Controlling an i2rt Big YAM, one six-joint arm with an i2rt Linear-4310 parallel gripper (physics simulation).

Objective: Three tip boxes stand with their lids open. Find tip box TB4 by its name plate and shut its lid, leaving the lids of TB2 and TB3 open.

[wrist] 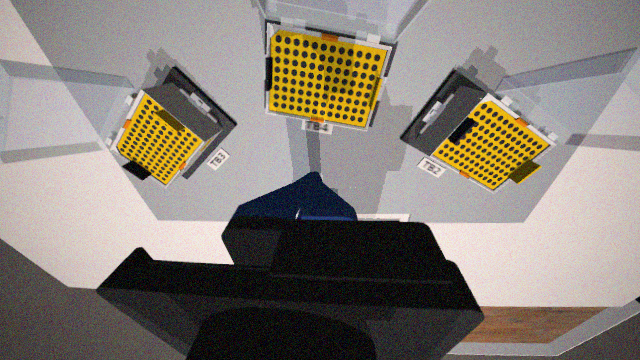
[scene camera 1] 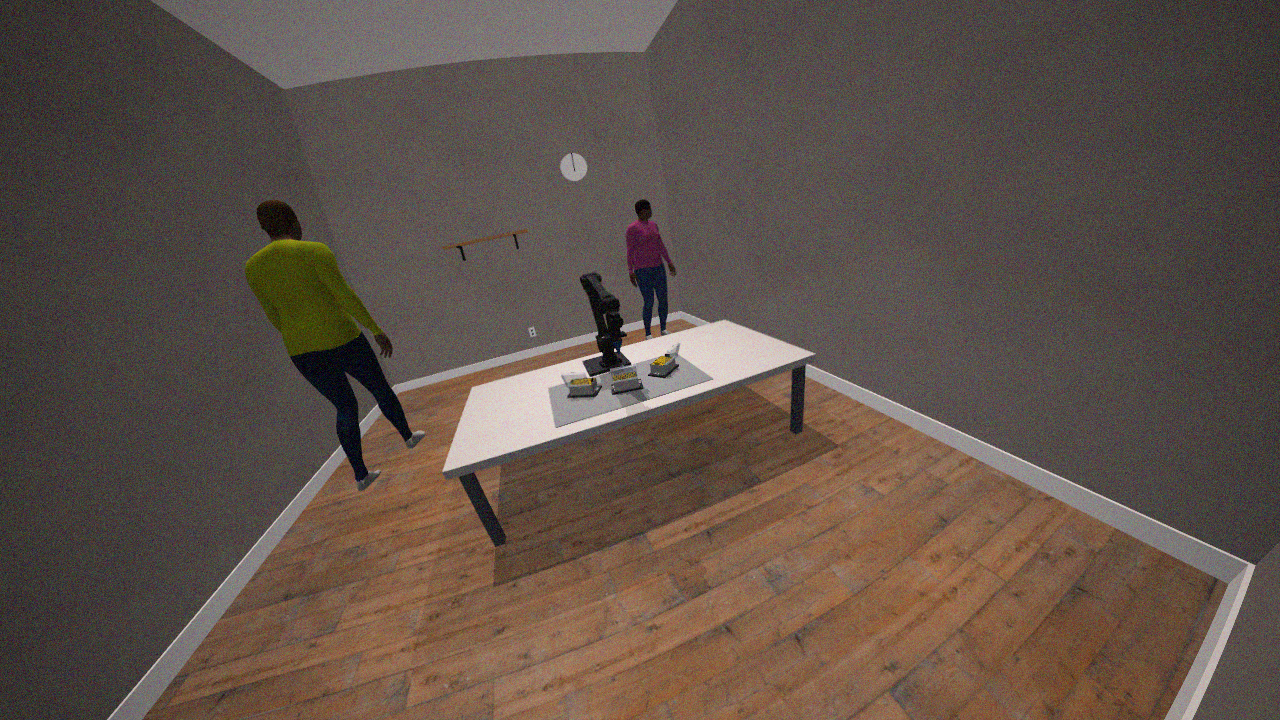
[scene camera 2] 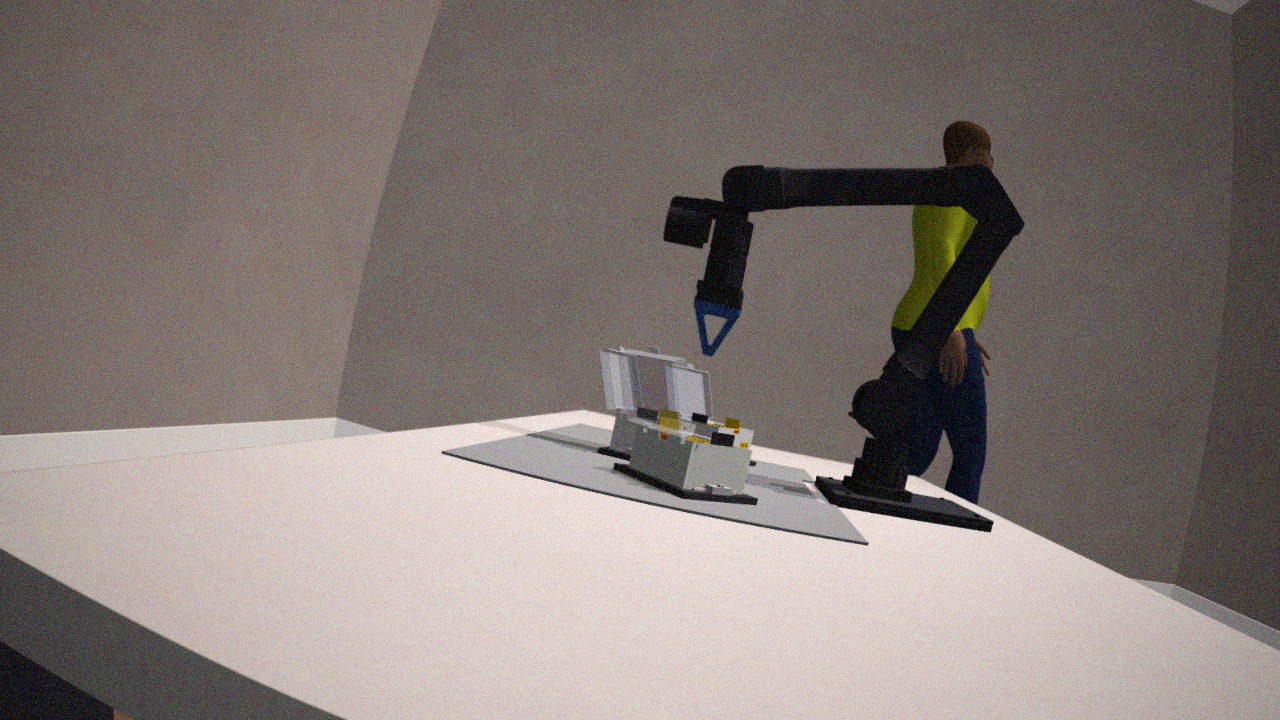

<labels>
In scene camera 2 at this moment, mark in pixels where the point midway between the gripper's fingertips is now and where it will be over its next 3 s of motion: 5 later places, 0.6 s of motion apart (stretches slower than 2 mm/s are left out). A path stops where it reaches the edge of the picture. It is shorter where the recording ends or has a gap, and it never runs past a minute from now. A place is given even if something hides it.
The gripper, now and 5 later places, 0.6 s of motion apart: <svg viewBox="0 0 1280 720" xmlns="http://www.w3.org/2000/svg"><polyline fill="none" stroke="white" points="707,355 707,352 681,338 632,332 596,327 598,326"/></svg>
</labels>
